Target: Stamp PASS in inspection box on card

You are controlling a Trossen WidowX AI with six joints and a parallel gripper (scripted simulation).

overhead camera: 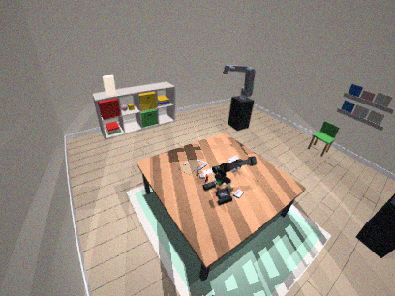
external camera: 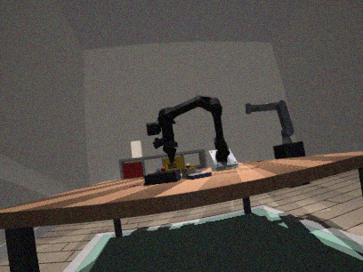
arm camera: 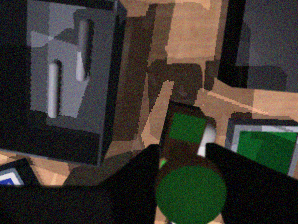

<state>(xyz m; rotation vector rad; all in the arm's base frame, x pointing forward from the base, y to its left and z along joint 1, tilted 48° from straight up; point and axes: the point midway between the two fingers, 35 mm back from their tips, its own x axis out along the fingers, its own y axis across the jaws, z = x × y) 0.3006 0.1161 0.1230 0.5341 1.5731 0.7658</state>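
Now: gripper tip 80 mm to the left of the green ink pad, 70 mm above it and 50 mm past it. From my gripper tip the other things lie so: brown block (80 mm behind, 60 mm below, 50 mm to the left); PASS stamp (right at my gripper tip); grey tray (80 mm to the left, 70 mm below, 30 mm ahead).
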